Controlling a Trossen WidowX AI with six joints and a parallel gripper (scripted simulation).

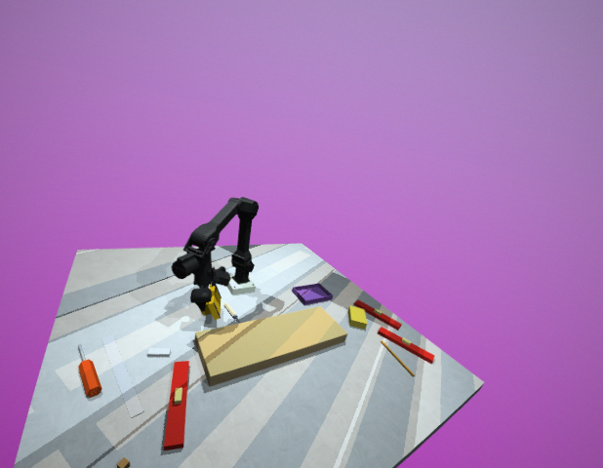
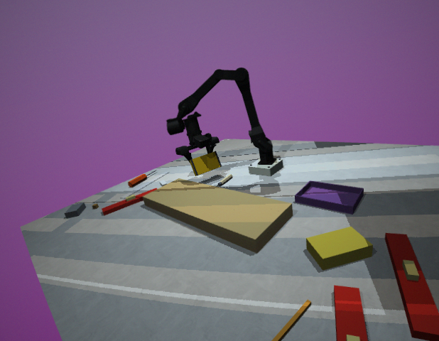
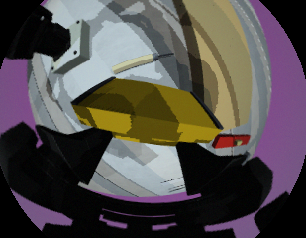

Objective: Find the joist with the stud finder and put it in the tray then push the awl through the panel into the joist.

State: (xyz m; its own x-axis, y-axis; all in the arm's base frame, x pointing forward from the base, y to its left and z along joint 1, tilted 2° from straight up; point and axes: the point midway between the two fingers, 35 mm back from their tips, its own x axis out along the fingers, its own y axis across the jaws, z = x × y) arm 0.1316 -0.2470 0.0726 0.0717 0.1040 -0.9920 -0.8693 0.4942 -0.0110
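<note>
The awl lies 4 cm ahead of my gripper tip, 11 cm to the left of it and 6 cm below it. From my gripper tip the other things lie so: clear ruler 10 cm ahead, 28 cm to the right, 7 cm below; yellow stud finder 2 cm ahead; white block 9 cm ahead, 18 cm to the right, 6 cm below.
</note>
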